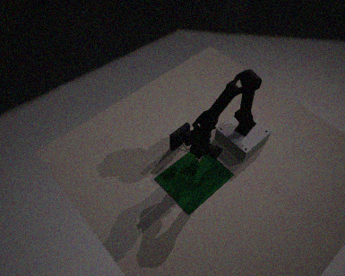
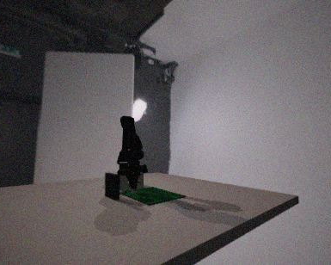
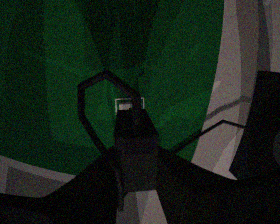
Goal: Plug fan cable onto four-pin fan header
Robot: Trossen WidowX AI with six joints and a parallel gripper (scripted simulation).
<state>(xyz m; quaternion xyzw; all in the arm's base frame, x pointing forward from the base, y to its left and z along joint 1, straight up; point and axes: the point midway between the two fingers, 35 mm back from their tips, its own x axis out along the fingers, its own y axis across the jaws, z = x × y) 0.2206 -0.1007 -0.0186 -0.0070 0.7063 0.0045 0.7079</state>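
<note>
My gripper tip is now 1 cm short of the four-pin fan header and 4 cm above it. From my gripper tip the other things lie so: fan plug: 1 cm ahead, 1 cm above; green board: 11 cm ahead, 4 cm to the left, 5 cm below; black fan: 13 cm to the right, 2 cm above.
</note>
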